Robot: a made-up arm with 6 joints. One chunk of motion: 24 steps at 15 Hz.
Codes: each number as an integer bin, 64 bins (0 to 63) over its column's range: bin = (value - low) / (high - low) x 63, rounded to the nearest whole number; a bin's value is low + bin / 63 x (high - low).
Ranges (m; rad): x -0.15..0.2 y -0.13..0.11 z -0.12..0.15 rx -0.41..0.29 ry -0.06..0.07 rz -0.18..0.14
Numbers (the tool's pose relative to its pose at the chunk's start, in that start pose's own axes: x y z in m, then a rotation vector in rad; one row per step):
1: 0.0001 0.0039 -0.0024 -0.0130 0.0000 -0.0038
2: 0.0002 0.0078 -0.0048 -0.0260 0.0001 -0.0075
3: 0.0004 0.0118 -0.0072 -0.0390 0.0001 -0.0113
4: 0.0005 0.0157 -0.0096 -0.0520 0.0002 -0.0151
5: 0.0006 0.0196 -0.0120 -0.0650 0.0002 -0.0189
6: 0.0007 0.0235 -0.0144 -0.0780 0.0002 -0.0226
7: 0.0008 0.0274 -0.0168 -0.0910 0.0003 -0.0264
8: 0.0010 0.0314 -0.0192 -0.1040 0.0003 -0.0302
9: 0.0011 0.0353 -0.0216 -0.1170 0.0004 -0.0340
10: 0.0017 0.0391 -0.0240 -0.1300 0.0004 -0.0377
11: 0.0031 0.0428 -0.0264 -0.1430 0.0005 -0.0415
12: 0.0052 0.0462 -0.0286 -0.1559 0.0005 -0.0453
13: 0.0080 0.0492 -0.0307 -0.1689 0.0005 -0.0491
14: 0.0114 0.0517 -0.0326 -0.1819 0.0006 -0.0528
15: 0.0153 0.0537 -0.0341 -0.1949 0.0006 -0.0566
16: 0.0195 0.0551 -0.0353 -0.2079 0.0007 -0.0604
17: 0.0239 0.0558 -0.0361 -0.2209 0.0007 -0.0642
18: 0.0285 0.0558 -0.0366 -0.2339 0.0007 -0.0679
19: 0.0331 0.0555 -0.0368 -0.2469 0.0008 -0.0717
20: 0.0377 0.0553 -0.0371 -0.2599 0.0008 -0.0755
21: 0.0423 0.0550 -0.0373 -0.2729 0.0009 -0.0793
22: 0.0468 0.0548 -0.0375 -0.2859 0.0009 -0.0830
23: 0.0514 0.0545 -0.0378 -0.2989 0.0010 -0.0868
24: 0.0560 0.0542 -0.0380 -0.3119 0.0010 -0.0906
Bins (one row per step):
1: 27 35 27 36 29 35
2: 27 36 27 35 29 34
3: 27 37 26 33 29 33
4: 27 38 26 32 29 32
5: 27 39 25 31 29 32
6: 27 40 25 30 29 31
7: 27 41 24 29 29 30
8: 27 42 24 28 29 29
9: 27 43 23 26 29 29
10: 27 44 22 25 29 28
11: 28 45 22 24 29 27
12: 28 46 21 23 29 27
13: 28 47 21 22 29 26
14: 29 48 20 21 29 25
15: 30 48 20 19 29 24
16: 31 49 20 18 29 24
17: 31 49 20 17 29 23
18: 32 49 19 16 29 22
19: 33 49 19 15 29 21
20: 34 49 19 14 29 21
21: 35 49 19 12 30 20
22: 35 49 19 11 30 19
23: 36 48 19 10 30 18
24: 37 48 19 9 30 18

